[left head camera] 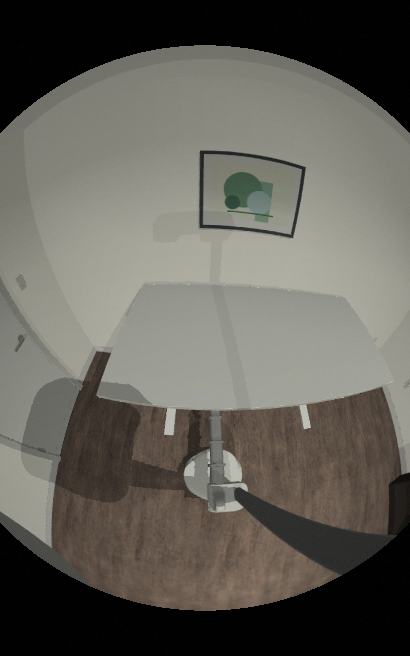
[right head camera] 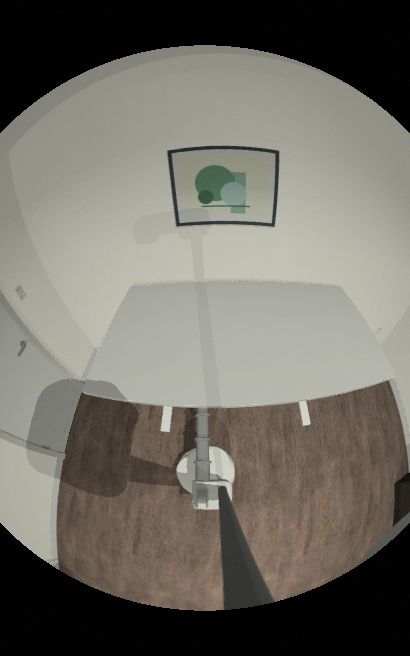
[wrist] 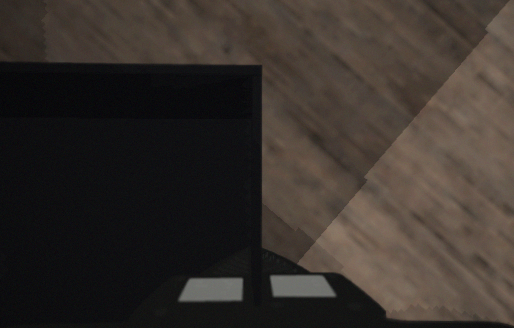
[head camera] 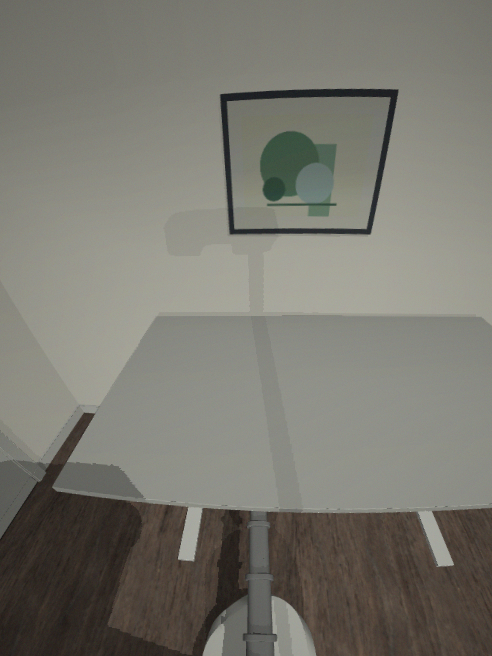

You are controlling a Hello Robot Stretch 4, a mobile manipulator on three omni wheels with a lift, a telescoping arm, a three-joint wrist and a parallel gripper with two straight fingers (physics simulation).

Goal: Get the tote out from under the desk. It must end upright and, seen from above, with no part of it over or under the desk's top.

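Observation:
The dark tote fills the left half of the wrist view, open side up, with its right wall running down between the fingers. My gripper is shut on that wall, one finger inside the tote and one outside. The desk's white top spans the middle of the head views. The arm reaches in under its front edge. The tote and the gripper do not show in the three head views; the desk top hides what is under it.
Two white desk feet stick out below the front edge, a left foot and a right foot, on either side of the arm. A wall with a framed picture stands behind. A dark box-like object is at the far right.

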